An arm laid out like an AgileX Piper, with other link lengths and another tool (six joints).
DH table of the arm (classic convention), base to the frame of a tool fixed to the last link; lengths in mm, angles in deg. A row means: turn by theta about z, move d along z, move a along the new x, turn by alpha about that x. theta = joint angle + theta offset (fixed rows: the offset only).
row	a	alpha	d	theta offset
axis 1	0	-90	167.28	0
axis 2	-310.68	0	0	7.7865
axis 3	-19.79	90	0	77.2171
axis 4	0	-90	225.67	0
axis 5	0	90	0	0
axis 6	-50.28	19.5	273.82	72.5
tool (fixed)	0	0	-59.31	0
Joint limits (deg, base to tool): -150..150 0..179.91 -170..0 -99.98..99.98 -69.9..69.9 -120..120
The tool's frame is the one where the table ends.
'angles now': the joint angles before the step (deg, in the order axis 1, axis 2, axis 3, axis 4, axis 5, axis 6). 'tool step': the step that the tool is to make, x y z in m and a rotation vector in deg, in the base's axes. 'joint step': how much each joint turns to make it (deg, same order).
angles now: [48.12 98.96 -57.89 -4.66 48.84 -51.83]
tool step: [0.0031 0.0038 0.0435 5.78 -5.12 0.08]
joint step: [-0.01 -6.68 0.00 0.01 -1.05 -0.02]
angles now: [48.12 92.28 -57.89 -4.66 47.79 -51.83]
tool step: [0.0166 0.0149 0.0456 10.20 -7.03 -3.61]
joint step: [0.02 -4.51 0.00 -0.20 -7.55 4.52]
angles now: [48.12 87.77 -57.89 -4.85 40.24 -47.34]
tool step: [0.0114 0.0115 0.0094 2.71 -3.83 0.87]
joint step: [0.00 0.62 -0.01 -1.53 -5.20 0.28]
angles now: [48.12 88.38 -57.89 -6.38 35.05 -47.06]
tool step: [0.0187 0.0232 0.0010 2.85 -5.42 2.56]
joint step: [0.01 3.56 0.01 -3.08 -9.40 0.01]
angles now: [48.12 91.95 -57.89 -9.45 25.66 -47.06]
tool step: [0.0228 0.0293 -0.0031 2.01 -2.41 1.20]
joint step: [0.01 6.00 -4.48 -0.99 -4.70 0.01]
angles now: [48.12 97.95 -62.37 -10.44 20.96 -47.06]
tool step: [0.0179 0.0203 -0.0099 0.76 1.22 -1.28]
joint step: [0.15 5.39 -5.48 0.80 0.42 1.23]
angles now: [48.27 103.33 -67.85 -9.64 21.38 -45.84]
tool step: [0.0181 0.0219 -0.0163 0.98 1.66 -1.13]
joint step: [0.00 6.09 -5.71 2.18 0.00 0.02]
